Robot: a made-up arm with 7 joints. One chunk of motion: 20 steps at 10 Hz.
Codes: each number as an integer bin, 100 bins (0 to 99) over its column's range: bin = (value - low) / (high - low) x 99, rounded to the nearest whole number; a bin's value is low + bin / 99 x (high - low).
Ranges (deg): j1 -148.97..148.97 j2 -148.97..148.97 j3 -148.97..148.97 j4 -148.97..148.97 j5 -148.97..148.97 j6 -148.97..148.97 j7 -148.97..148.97
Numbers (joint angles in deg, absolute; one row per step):
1: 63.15 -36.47 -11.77 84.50 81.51 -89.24 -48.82
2: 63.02 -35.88 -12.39 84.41 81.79 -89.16 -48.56
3: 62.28 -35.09 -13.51 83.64 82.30 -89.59 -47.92
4: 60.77 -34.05 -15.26 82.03 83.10 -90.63 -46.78
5: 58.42 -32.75 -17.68 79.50 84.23 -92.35 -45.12
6: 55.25 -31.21 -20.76 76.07 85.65 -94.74 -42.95
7: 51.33 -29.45 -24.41 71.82 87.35 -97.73 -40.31
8: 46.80 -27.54 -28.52 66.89 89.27 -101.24 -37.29
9: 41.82 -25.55 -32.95 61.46 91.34 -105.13 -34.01
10: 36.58 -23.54 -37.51 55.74 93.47 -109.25 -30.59
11: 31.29 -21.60 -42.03 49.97 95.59 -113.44 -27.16
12: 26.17 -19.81 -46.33 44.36 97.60 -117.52 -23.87
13: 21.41 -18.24 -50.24 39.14 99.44 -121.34 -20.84
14: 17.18 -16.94 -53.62 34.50 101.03 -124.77 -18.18
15: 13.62 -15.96 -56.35 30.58 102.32 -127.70 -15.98
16: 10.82 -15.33 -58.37 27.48 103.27 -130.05 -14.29
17: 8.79 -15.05 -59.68 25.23 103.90 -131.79 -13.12
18: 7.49 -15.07 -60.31 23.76 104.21 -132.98 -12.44
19: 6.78 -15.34 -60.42 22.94 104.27 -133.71 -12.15
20: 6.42 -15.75 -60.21 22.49 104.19 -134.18 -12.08
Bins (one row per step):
1: 70 37 46 78 77 20 33
2: 70 38 45 78 77 20 33
3: 70 38 45 77 77 20 34
4: 70 38 44 77 77 19 34
5: 69 39 44 76 77 19 35
6: 68 39 43 75 78 18 35
7: 67 40 41 73 79 17 36
8: 65 40 40 72 79 16 37
9: 63 41 39 70 80 15 38
10: 62 42 37 68 81 13 39
11: 60 42 36 66 81 12 40
12: 58 43 34 64 82 10 42
13: 57 43 33 63 83 9 43
14: 55 44 32 61 83 8 43
15: 54 44 31 60 83 7 44
16: 53 44 30 59 84 6 45
17: 52 44 30 58 84 6 45
18: 52 44 29 57 84 5 45
19: 52 44 29 57 84 5 45
20: 52 44 29 57 84 5 45

